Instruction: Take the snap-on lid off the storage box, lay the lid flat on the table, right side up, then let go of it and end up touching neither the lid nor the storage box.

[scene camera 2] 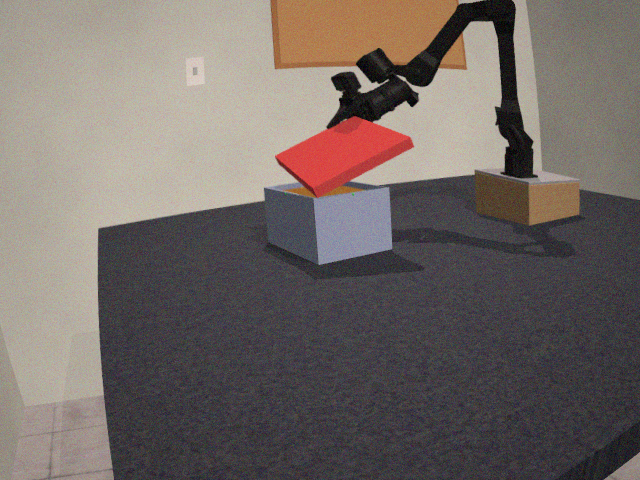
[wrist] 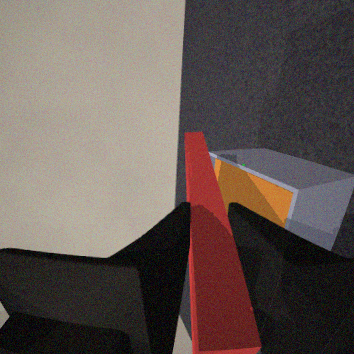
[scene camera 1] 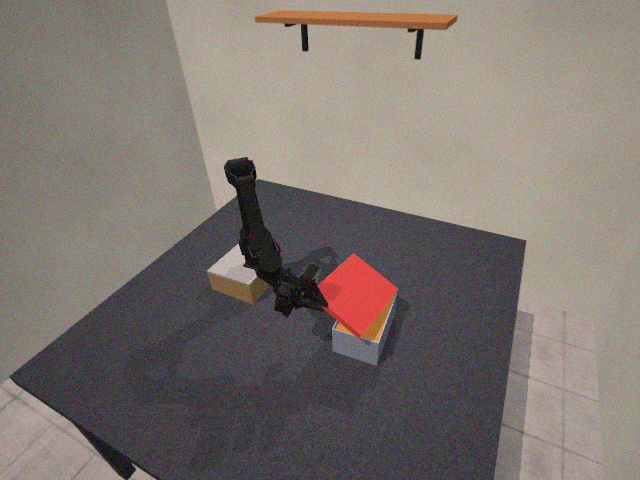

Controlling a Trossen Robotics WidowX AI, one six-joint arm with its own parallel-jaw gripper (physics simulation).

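Observation:
The red lid (scene camera 1: 358,294) (scene camera 2: 343,152) (wrist: 212,250) is tilted steeply above the storage box. Its low edge is close over the box's rim in scene camera 2; whether they touch I cannot tell. The blue-grey storage box (scene camera 1: 355,346) (scene camera 2: 353,225) (wrist: 320,200) stands upright on the table, with its orange inside partly showing. My gripper (scene camera 1: 324,305) (wrist: 208,210) is shut on the lid's edge, with one finger on each side of it in the wrist view. In scene camera 2 the lid hides the fingertips in part.
The dark table (scene camera 1: 248,361) (scene camera 2: 361,361) carries a wooden block (scene camera 1: 232,286) (scene camera 2: 553,201) under the arm's base. An orange shelf (scene camera 1: 356,19) is on the wall, high above the table. The storage box stands nearer the table's right side in scene camera 1.

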